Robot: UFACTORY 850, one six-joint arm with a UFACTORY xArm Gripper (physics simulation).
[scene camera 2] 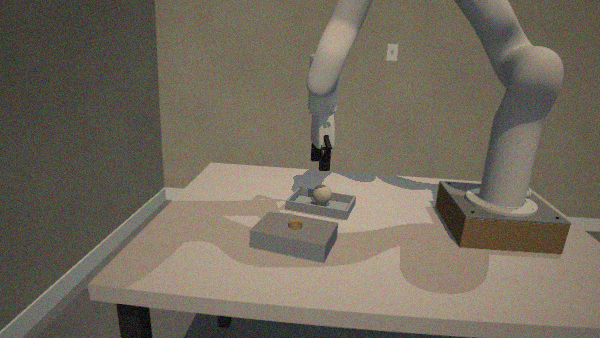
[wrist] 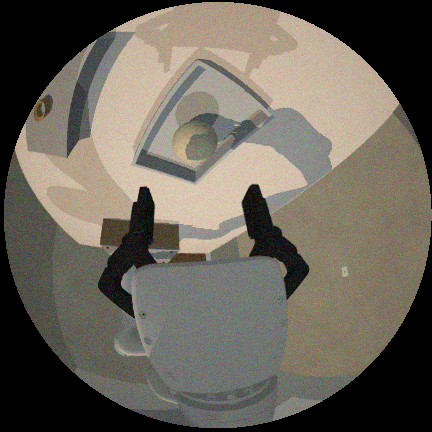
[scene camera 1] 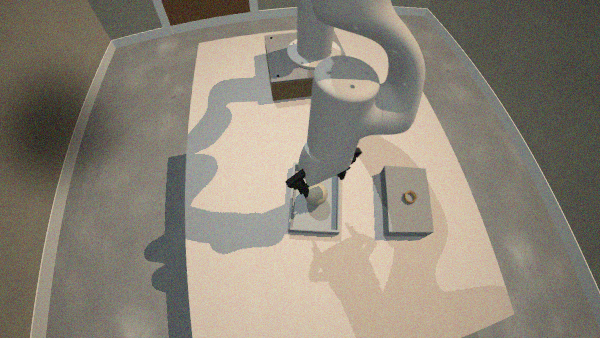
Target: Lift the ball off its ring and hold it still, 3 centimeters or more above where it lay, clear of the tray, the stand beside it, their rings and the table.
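Note:
The pale cream ball [scene camera 1: 317,194] [scene camera 2: 322,194] [wrist: 195,141] sits inside the shallow grey tray [scene camera 1: 314,232] [scene camera 2: 315,211] [wrist: 165,167]. Its ring beneath is mostly hidden. My gripper [scene camera 1: 324,185] [scene camera 2: 320,165] [wrist: 198,192] is open, with nothing between its fingers. In the second scene view its tips are above the ball, a small gap apart from it. In the wrist view the ball lies beyond the fingertips, between their two lines. In the first scene view the arm and gripper cover the tray's rear part.
The grey block stand [scene camera 1: 407,220] [scene camera 2: 290,245] [wrist: 50,132] is beside the tray, with an empty orange ring [scene camera 1: 405,198] [scene camera 2: 295,228] [wrist: 37,112] on top. The arm's boxy base [scene camera 1: 292,90] [scene camera 2: 515,235] [wrist: 140,232] stands on the table [scene camera 1: 240,300] [scene camera 2: 350,300].

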